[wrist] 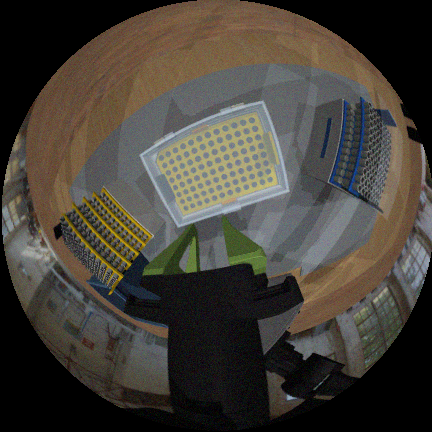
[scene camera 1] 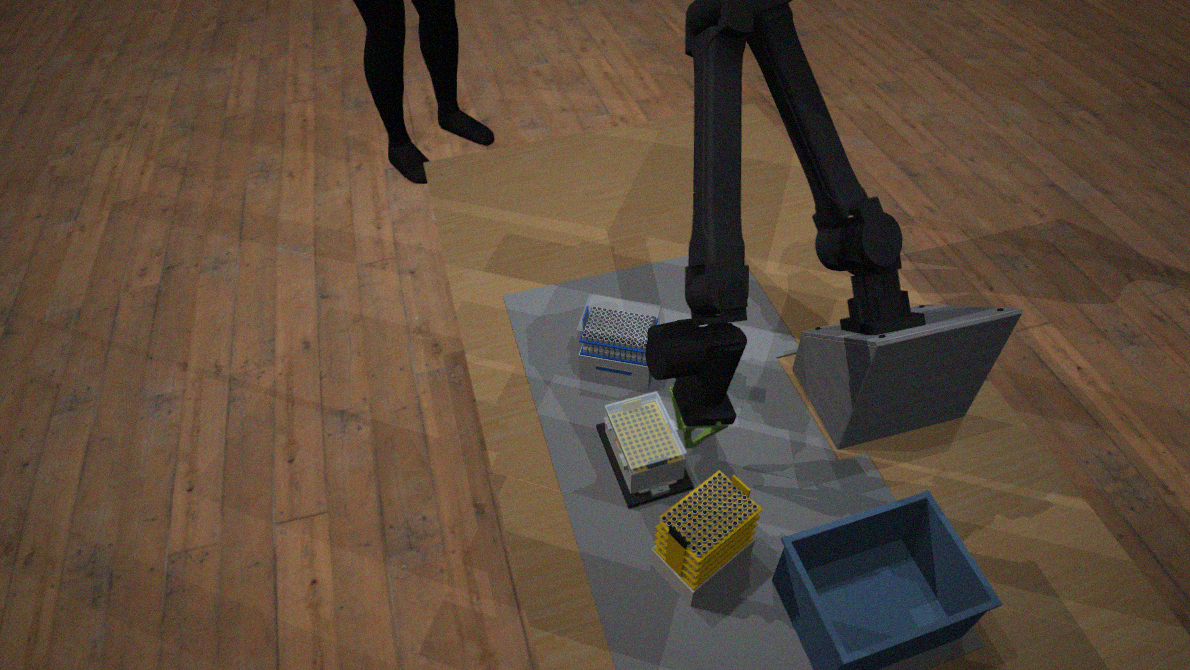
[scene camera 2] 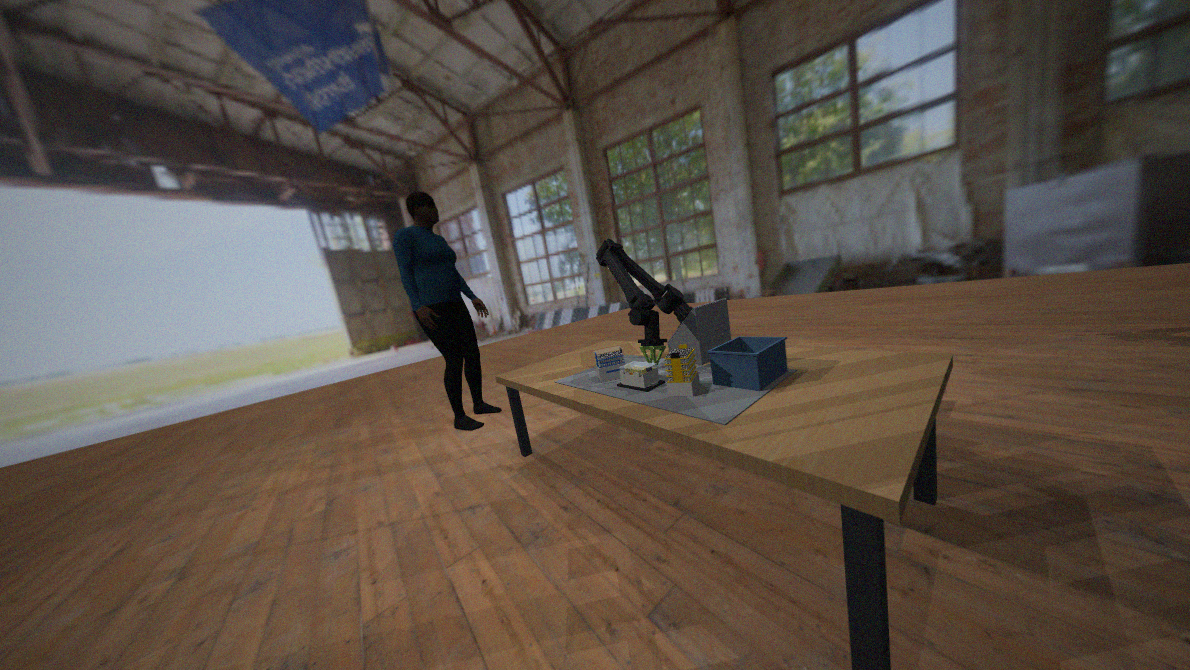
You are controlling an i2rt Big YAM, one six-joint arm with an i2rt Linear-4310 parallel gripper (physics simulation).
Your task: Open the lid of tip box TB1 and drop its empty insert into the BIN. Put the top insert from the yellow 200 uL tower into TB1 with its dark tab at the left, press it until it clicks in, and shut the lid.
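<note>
Tip box TB1 (scene camera 1: 645,439) (scene camera 2: 639,376) (wrist: 217,162) stands on a dark base with its clear lid shut; a yellow insert with a grid of holes shows through the lid. My green-fingered gripper (scene camera 1: 691,441) (scene camera 2: 652,358) (wrist: 208,223) is partly open and empty, beside the box's long edge on the arm's side. The yellow tower (scene camera 1: 707,528) (scene camera 2: 682,366) (wrist: 106,240) is a stack of inserts full of tips; its top insert has a dark tab at the lower left in scene camera 1. The blue BIN (scene camera 1: 866,540) (scene camera 2: 749,367) stands right of the tower there.
A blue tip rack (scene camera 1: 617,341) (scene camera 2: 608,358) (wrist: 357,150) stands on the far side of TB1 from the tower. The grey mat (scene camera 1: 574,466) lies under the boxes. The grey slanted arm mount (scene camera 1: 907,374) stands behind the mat. A person (scene camera 2: 441,307) stands beside the table.
</note>
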